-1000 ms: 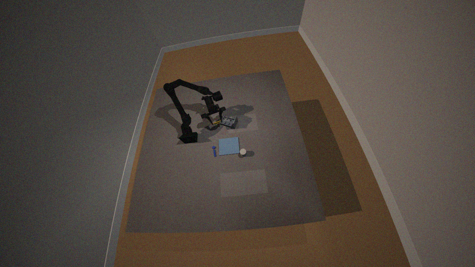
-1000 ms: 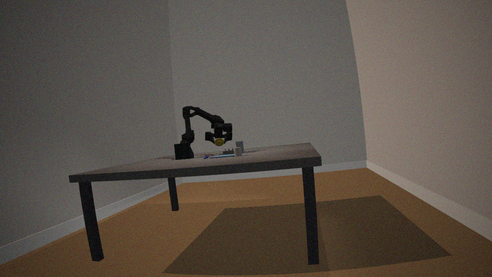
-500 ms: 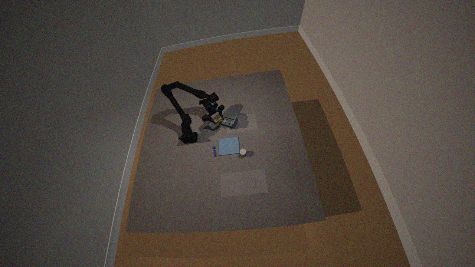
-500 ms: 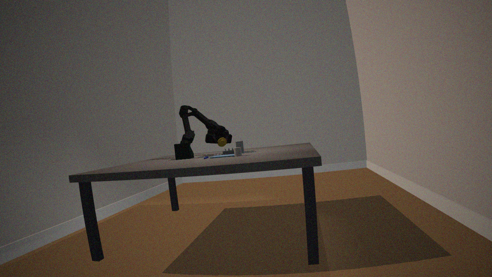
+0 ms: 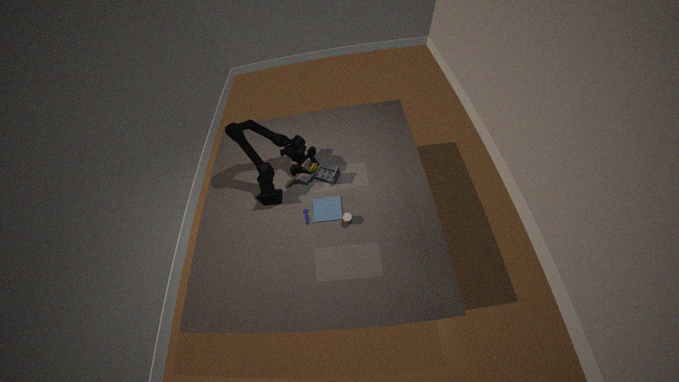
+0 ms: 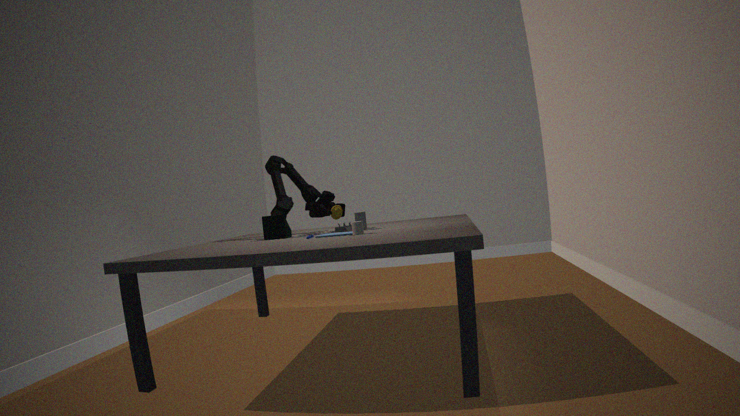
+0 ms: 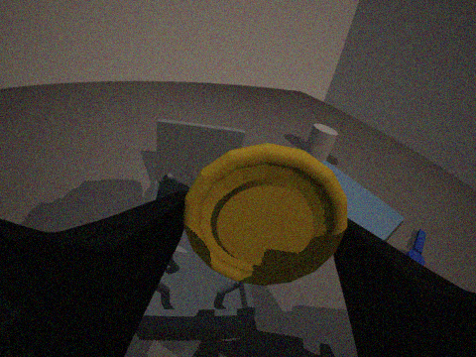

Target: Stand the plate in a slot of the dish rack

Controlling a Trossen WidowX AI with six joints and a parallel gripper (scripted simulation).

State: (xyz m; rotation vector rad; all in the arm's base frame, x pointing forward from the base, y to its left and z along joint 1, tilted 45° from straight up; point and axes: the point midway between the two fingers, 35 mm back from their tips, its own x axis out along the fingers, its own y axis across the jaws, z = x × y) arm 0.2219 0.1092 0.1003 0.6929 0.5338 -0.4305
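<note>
The grey dish rack is 60 mm below my gripper tip, 50 mm ahead of it and 10 mm to the left of it. From my gripper tip the other things lie so: blue spoon: 230 mm to the right, 80 mm below, 50 mm behind; yellow plate: 10 mm behind; light blue mat: 190 mm to the right, 80 mm below, 60 mm ahead.
</note>
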